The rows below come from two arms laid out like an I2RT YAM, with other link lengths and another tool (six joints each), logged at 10 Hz.
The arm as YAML. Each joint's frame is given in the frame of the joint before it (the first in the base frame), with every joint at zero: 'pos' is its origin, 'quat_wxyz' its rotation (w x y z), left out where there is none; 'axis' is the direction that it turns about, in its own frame. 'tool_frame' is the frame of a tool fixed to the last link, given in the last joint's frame.
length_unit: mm
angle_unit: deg
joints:
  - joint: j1
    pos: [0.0, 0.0, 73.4]
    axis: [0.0, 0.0, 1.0]
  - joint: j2
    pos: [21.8, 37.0, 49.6]
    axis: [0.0, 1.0, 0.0]
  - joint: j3
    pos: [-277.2, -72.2, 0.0]
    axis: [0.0, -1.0, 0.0]
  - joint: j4
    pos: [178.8, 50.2, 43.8]
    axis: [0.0, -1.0, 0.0]
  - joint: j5
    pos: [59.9, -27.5, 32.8]
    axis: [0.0, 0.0, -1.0]
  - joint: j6
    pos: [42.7, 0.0, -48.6]
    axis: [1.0, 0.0, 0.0]
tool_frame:
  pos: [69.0, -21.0, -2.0]
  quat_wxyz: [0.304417, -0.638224, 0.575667, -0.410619]
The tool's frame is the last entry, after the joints.
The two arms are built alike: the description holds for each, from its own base.
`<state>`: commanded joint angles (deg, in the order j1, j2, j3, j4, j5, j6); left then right.
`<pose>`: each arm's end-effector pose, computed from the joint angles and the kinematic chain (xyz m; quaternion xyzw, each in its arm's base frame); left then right.
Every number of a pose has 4 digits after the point. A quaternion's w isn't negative.
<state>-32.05 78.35 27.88 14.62 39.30 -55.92 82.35 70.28 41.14 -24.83 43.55 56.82</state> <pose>0.1414 -0.1990 0.2041 0.5644 -0.6146 0.2613 0.4853 0.1166 0.1425 0.2064 -0.8067 0.5492 -0.1018 0.1930</pose>
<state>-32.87 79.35 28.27 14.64 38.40 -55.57 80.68 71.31 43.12 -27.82 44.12 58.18</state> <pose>0.1422 -0.2020 0.2016 0.5664 -0.6181 0.2561 0.4812 0.1212 0.1394 0.2096 -0.7951 0.5682 -0.1099 0.1817</pose>
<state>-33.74 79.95 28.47 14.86 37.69 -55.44 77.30 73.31 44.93 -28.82 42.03 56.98</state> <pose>0.1418 -0.2048 0.2001 0.5660 -0.6217 0.2530 0.4786 0.1285 0.1403 0.2088 -0.7917 0.5793 -0.1095 0.1601</pose>
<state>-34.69 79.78 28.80 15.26 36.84 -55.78 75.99 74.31 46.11 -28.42 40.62 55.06</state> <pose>0.1411 -0.2075 0.2024 0.5631 -0.6250 0.2570 0.4757 0.1321 0.1448 0.2100 -0.7964 0.5749 -0.1078 0.1540</pose>
